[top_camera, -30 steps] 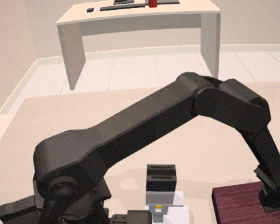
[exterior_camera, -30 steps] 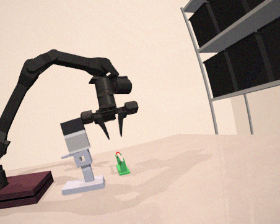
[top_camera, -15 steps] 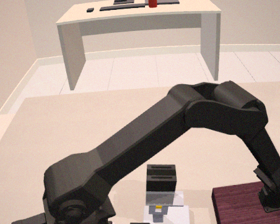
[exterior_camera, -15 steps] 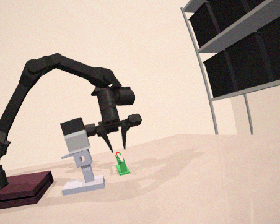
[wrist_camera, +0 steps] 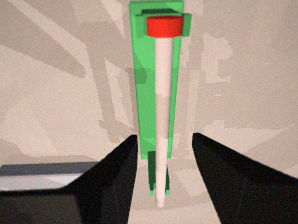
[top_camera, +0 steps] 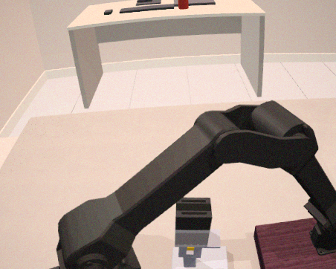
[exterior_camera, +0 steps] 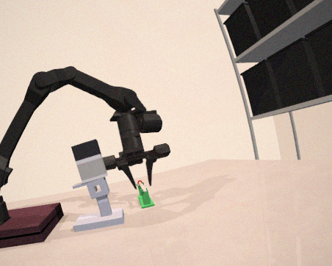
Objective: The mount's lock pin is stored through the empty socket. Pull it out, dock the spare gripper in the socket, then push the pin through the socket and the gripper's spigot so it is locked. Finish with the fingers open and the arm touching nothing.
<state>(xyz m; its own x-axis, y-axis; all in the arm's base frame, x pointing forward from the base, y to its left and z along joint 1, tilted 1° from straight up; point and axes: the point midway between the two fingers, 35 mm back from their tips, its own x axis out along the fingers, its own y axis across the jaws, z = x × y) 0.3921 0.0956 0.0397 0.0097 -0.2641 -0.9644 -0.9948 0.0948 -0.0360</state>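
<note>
My gripper tip is 10 mm to the right of the green bracket and 20 mm above it. Round my gripper tip: spare gripper (120 mm behind, 100 mm to the right, 90 mm above); grey mount (120 mm behind, 100 mm to the right, 10 mm above).
</note>
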